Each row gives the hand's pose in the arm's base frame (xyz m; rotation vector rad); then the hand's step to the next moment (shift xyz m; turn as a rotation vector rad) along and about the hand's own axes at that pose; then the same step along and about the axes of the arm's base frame.
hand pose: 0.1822 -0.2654 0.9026 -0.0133 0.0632 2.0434
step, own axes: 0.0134 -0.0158 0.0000 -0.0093 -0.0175 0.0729
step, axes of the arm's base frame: 0.0079 0.0191 -0.0011 0.0211 0.0034 0.0725
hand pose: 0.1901 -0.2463 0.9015 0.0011 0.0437 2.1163
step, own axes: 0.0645 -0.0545 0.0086 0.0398 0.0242 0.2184
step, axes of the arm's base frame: 0.0132 0.0836 0.0058 -0.0373 0.0282 0.2184
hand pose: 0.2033 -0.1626 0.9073 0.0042 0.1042 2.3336
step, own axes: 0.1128 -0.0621 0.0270 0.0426 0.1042 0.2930
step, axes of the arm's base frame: -0.0324 0.1261 0.0189 -0.0943 -0.0194 0.2988
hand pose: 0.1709 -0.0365 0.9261 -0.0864 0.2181 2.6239
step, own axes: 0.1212 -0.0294 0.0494 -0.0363 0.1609 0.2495
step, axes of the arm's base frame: -0.0924 0.0918 0.0323 -0.0523 -0.1134 0.2718
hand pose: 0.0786 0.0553 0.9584 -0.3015 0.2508 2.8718
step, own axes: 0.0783 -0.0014 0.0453 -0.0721 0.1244 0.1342
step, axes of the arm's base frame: -0.0822 0.0274 0.0259 0.0121 -0.1088 0.1634
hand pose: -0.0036 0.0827 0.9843 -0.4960 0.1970 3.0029
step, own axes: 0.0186 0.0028 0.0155 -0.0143 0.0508 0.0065
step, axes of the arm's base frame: -0.0227 0.0007 0.0088 0.0058 -0.0502 0.0164
